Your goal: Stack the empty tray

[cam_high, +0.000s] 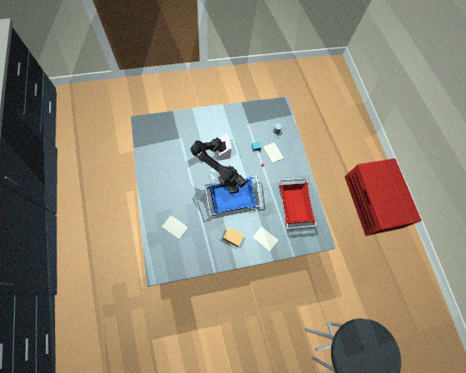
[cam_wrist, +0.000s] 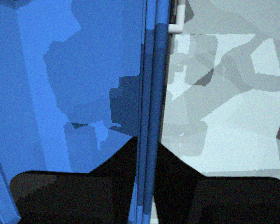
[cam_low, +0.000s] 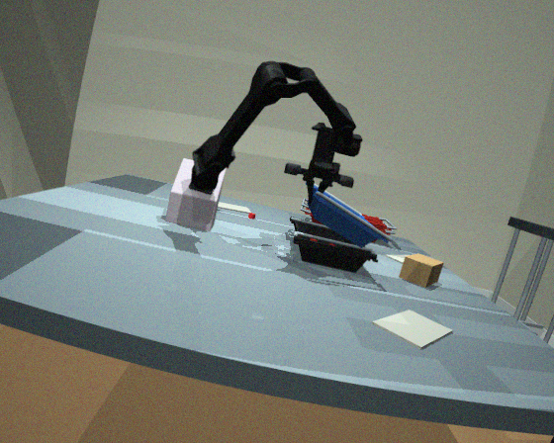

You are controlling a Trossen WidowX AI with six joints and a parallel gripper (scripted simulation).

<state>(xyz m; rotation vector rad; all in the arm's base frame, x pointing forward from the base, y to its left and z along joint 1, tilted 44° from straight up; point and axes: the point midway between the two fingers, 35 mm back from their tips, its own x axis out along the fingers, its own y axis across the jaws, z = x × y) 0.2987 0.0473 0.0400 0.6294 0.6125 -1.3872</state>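
My gripper tip is 80 mm short of the blue tray. From my gripper tip the other things lie so: red cube (170 mm behind, 280 mm to the left, 120 mm below); cyan block (320 mm behind, 260 mm to the left, 100 mm below); brown box (340 mm ahead, 40 mm to the right, 100 mm below).
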